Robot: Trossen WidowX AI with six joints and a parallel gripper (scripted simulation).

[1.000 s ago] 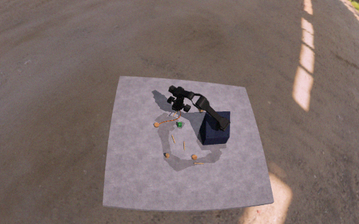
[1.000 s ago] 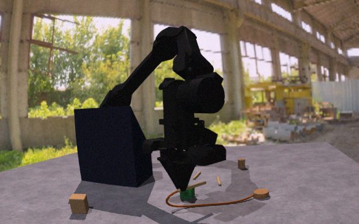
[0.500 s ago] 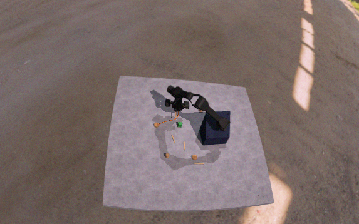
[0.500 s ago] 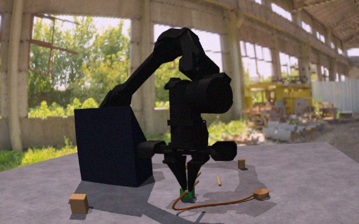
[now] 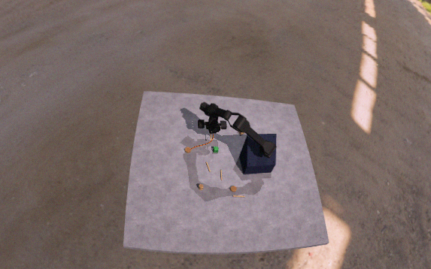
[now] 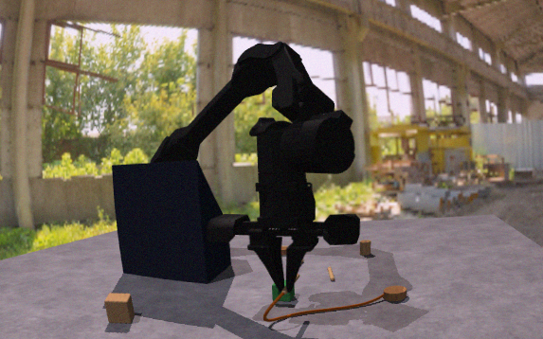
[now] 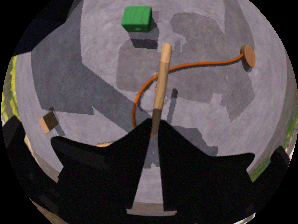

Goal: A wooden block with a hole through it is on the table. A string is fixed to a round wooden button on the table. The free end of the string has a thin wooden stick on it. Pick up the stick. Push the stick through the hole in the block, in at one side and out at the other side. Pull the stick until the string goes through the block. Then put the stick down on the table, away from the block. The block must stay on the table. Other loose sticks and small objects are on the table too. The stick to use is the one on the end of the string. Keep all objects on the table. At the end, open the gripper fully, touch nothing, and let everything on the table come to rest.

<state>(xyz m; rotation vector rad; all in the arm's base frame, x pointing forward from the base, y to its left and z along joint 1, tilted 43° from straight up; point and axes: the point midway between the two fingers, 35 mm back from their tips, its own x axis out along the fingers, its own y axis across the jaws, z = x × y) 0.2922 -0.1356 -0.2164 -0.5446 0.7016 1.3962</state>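
The green block is 20 mm behind my gripper tip, 110 mm to the left of it and 40 mm below it. Round my gripper tip: round wooden button: 160 mm ahead, 100 mm to the left, 50 mm below; short wooden cylinder: 130 mm ahead, 390 mm to the left, 40 mm below; wooden block: 240 mm behind, 40 mm to the right, 40 mm below.
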